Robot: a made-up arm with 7 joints.
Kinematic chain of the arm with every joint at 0, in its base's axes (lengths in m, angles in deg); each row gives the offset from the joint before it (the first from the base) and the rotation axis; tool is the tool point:
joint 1: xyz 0 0 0.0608 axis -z
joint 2: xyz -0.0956 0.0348 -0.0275 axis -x
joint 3: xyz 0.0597 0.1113 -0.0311 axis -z
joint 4: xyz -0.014 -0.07 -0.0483 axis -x
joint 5: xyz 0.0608 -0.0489 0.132 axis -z
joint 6: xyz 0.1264 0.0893 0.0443 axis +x
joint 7: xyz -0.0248 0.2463 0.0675 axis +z
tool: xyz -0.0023 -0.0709 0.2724
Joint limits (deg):
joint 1: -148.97..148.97
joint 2: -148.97..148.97
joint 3: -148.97..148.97
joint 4: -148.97..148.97
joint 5: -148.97..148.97
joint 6: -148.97..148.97
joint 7: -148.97..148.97
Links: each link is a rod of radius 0.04 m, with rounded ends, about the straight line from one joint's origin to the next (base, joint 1, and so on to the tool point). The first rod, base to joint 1, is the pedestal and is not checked.
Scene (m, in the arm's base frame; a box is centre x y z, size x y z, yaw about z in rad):
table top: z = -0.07
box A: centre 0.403 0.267 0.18 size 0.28 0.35 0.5 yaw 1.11
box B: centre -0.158 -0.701 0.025 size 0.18 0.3 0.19 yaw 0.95
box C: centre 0.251 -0.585 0 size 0.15 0.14 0.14 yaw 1.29
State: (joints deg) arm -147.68 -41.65 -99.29 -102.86 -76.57 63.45 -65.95
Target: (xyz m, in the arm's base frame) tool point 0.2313 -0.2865 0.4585
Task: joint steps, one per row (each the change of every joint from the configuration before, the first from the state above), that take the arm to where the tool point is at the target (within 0.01 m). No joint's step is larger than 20 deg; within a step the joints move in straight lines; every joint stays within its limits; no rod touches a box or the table.
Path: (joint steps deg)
1: 10.65 -17.89 -1.71 -7.68 -12.07 -7.34 0.55
2: 10.64 -17.88 -1.70 -7.69 -12.06 -7.33 0.55
3: 10.65 -17.89 -1.71 -7.69 -12.07 -7.34 0.54
4: 10.64 -17.89 -1.70 -7.68 -12.07 -7.34 0.55
5: 10.65 -17.88 -1.71 -7.68 -12.06 -7.33 0.55
6: 10.64 -17.89 -1.70 -7.69 -12.07 -7.34 0.55
7: -13.03 0.00 14.31 2.65 0.00 -19.19 -1.16
8: -13.03 0.00 14.31 2.65 0.00 -19.18 -1.15
9: -13.03 0.00 14.31 2.65 0.00 -19.18 -1.15
10: -13.04 0.00 14.31 2.65 0.00 -19.19 -1.16
11: -13.03 0.00 14.31 2.65 0.00 -19.18 -1.15

